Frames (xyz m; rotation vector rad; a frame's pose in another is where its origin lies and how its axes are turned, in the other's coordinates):
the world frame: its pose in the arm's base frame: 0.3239 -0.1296 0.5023 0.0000 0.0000 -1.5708
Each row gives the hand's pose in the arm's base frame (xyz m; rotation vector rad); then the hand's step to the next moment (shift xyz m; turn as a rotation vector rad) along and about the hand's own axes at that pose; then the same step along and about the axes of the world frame.
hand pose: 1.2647 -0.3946 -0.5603 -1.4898 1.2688 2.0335
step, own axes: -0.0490 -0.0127 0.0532 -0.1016 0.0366 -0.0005
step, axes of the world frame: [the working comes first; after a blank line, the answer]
step, axes of the arm's base frame: -0.0033 0.0611 0.0407 0.0163 0.0033 0.1067

-0.0611 -0.0033 0.0407 -0.0033 0.0163 0.1067
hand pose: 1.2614 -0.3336 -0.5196 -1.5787 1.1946 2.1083
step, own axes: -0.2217 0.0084 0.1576 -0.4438 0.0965 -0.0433
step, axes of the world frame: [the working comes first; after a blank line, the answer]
step, axes of the arm's base frame: -0.0279 0.1679 0.2124 0.1390 0.0246 0.4339

-0.1679 -0.0279 0.2124 -0.0246 0.1390 0.4339
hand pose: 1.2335 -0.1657 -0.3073 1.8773 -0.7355 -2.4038
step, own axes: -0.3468 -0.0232 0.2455 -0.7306 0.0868 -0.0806
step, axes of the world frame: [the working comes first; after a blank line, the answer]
step, axes of the arm's base frame: -0.1204 0.2066 0.3520 0.2573 0.1013 0.6865

-0.2066 -0.1204 0.3520 -0.1013 0.2573 0.6865
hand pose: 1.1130 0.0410 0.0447 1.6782 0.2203 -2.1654
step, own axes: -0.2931 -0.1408 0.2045 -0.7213 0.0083 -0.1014
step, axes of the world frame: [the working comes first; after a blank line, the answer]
step, axes of the arm's base frame: -0.1782 0.1165 0.3197 0.2429 0.1783 0.6632

-0.1165 -0.1782 0.3197 -0.1783 0.2429 0.6632
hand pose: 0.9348 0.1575 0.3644 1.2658 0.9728 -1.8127
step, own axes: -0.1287 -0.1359 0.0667 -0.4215 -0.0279 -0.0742
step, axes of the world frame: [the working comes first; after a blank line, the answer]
step, axes of the arm's base frame: -0.1114 0.0213 0.1632 0.1198 0.1325 0.3899

-0.0213 -0.1114 0.1632 -0.1325 0.1198 0.3899
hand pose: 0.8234 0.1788 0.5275 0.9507 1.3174 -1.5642
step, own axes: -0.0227 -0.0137 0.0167 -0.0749 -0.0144 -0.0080
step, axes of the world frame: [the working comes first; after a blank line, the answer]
step, axes of the arm's base frame: -0.0055 -0.0124 0.0282 0.0123 0.0191 0.0732

0.0124 -0.0055 0.0282 -0.0191 0.0123 0.0732
